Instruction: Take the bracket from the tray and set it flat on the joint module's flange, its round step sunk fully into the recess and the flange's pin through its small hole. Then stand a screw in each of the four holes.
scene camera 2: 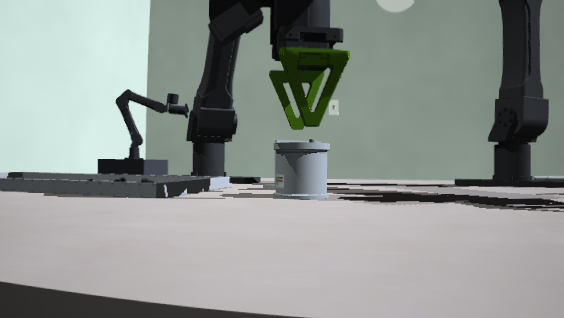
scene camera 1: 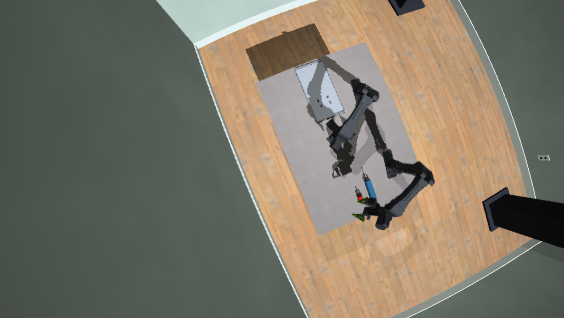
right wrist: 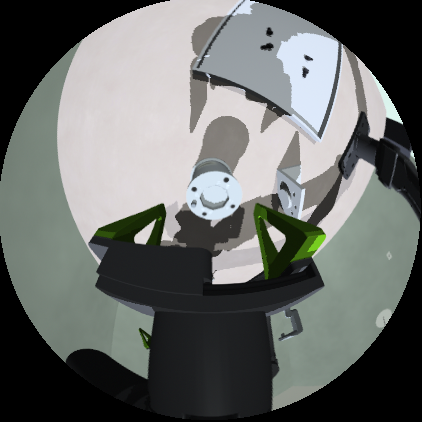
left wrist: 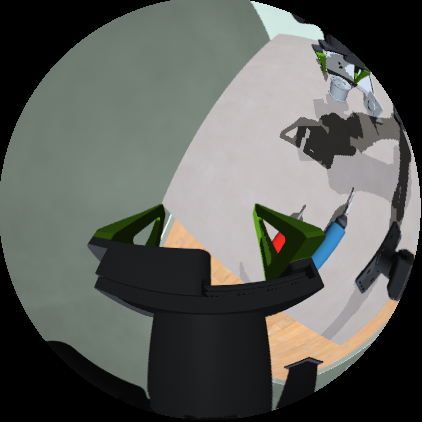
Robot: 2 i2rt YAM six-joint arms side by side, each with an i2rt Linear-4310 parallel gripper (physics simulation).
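Pixels of known places: left gripper, between the fingertips: (scene camera 1: 354,208) (right wrist: 147,324) (left wrist: 208,208); right gripper, between the fingertips: (scene camera 2: 303,128) (right wrist: 209,207); left arm's base, origin of its link: (scene camera 2: 511,185) (scene camera 1: 389,164) (right wrist: 257,278) (left wrist: 380,257); right arm's base, origin of its link: (right wrist: 355,143).
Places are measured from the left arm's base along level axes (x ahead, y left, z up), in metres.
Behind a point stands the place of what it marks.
Observation:
The grey cylindrical joint module (scene camera 2: 301,172) @[x 0.390, y -0.276, z 0.028 m] (left wrist: 339,90) @[x 0.357, y -0.257, z 0.042 m] (right wrist: 214,194) @[x 0.362, y -0.286, z 0.054 m] stands upright on the mat; its flange shows a round central recess and small holes, and a small dark stub stands on its top. The bracket (left wrist: 372,104) (right wrist: 296,200) @[x 0.258, y -0.333, z 0.062 m], a pale plate with a large round hole and a bent edge, lies on the mat beside the module, outside the tray (scene camera 1: 328,80) @[x 0.290, y -0.693, z 0.004 m] (scene camera 2: 142,188) @[x 0.456, y -0.430, z 0.010 m] (right wrist: 315,107) @[x 0.272, y -0.491, z 0.004 m]. Several dark screws (right wrist: 267,47) @[x 0.393, y -0.518, z 0.010 m] are in the tray. My right gripper (scene camera 2: 305,126) @[x 0.367, y -0.281, z 0.077 m] (right wrist: 209,207) @[x 0.367, y -0.281, z 0.077 m] is open and empty above the module. My left gripper (scene camera 1: 359,209) @[x 0.378, y 0.180, z 0.183 m] (left wrist: 208,208) @[x 0.378, y 0.180, z 0.183 m] is open and empty, away from these parts.
A blue-handled screwdriver (scene camera 1: 369,187) @[x 0.204, y 0.116, z 0.038 m] (left wrist: 330,245) @[x 0.197, y 0.107, z 0.041 m] and a red-handled tool (scene camera 1: 359,195) @[x 0.285, y 0.153, z 0.032 m] (left wrist: 280,243) @[x 0.278, y 0.179, z 0.034 m] lie beside my left gripper. A small black arm model (scene camera 2: 131,120) stands on a dark block behind the tray in scene camera 2.

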